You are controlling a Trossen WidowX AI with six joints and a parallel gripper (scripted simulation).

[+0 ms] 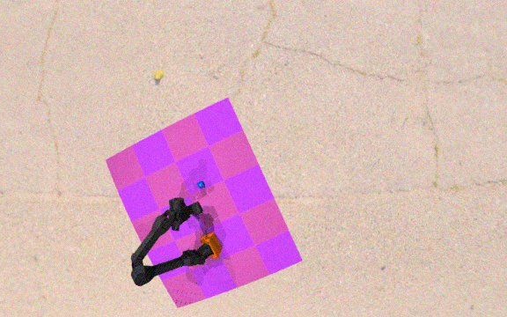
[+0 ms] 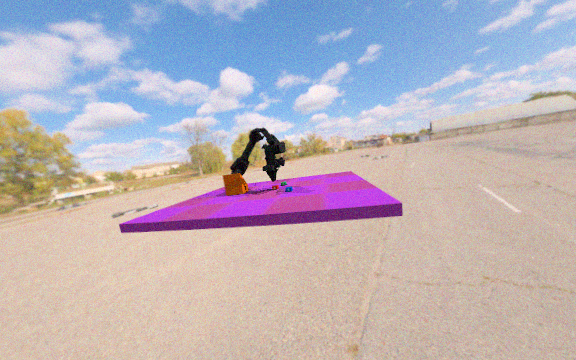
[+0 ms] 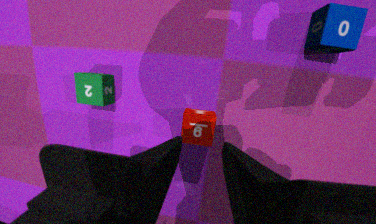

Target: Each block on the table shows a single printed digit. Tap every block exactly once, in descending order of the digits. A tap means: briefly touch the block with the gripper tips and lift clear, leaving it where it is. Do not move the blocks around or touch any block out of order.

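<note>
The red block lies 40 mm below my gripper tip. From my gripper tip the other things lie so: blue block (110 mm ahead, 100 mm to the right, 40 mm below); then green block (20 mm ahead, 120 mm to the left, 40 mm below).
</note>
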